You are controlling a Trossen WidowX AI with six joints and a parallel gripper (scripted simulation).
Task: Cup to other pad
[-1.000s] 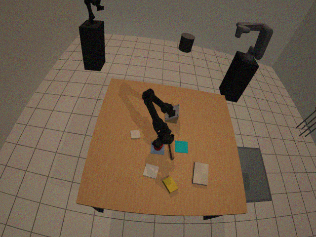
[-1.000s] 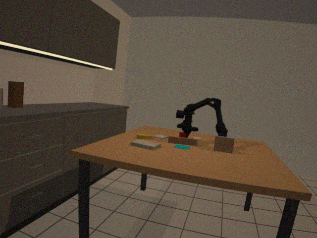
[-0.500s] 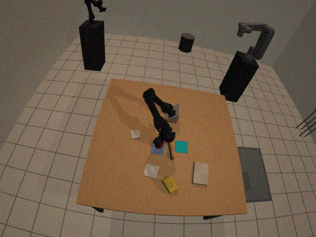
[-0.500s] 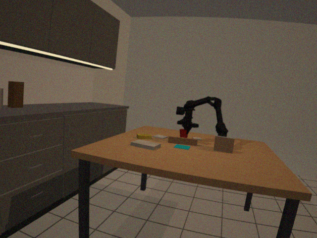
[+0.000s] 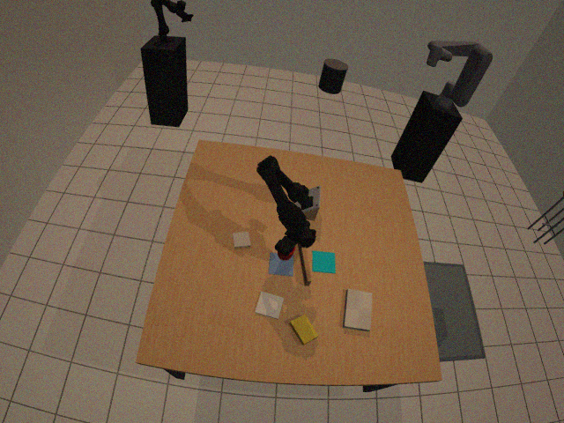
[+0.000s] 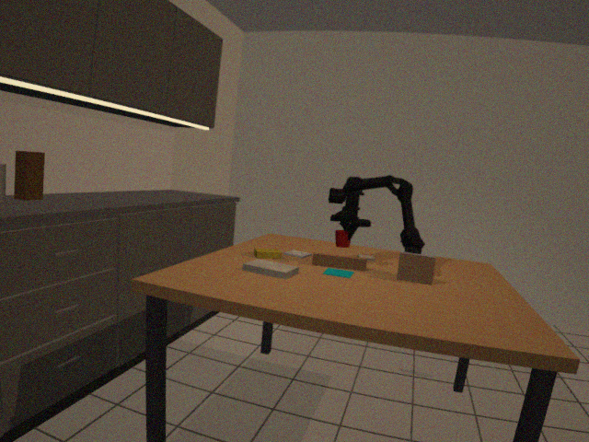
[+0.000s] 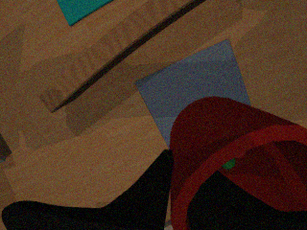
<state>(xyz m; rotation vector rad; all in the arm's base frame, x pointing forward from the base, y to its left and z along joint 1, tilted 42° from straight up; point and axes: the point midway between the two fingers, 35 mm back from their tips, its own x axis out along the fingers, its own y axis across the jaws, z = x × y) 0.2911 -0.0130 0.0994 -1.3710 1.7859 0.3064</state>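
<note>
Right now my gripper tip is 30 mm to the left of the green marble, 30 mm short of it and 20 mm above it. Also, from my gripper tip: blue pad: 120 mm below, 30 mm ahead, 20 mm to the right; then wooden bar: 100 mm below, 80 mm to the left, 10 mm ahead; then cup: 30 mm ahead, 20 mm to the right.
</note>
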